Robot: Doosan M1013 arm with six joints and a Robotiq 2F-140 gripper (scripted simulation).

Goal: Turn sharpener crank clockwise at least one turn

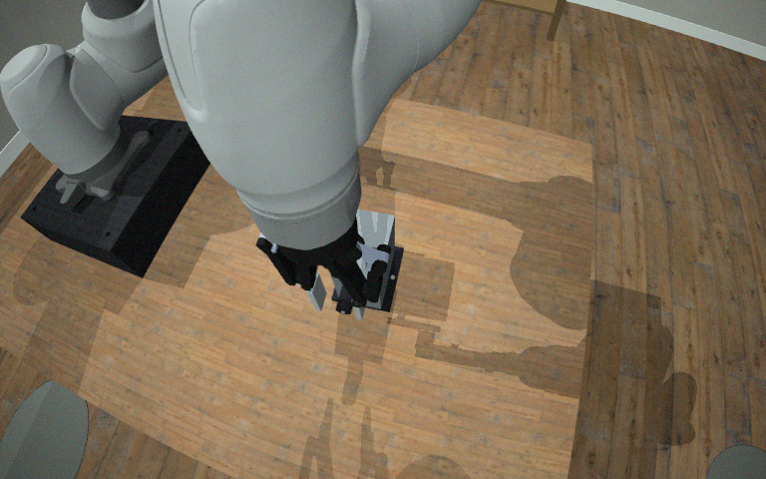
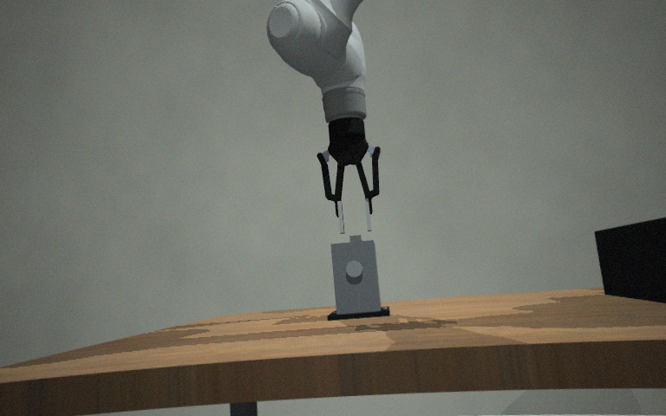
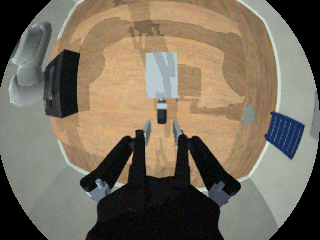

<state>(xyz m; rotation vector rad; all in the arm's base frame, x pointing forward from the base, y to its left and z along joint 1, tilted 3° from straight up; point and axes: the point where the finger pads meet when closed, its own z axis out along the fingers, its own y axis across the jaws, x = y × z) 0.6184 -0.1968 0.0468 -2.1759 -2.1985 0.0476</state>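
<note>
Now: the black crank knob 5 cm below my hand and 2 cm to the left of it. From my hand the other things lie so: crank: 6 cm below, 2 cm to the left.
</note>
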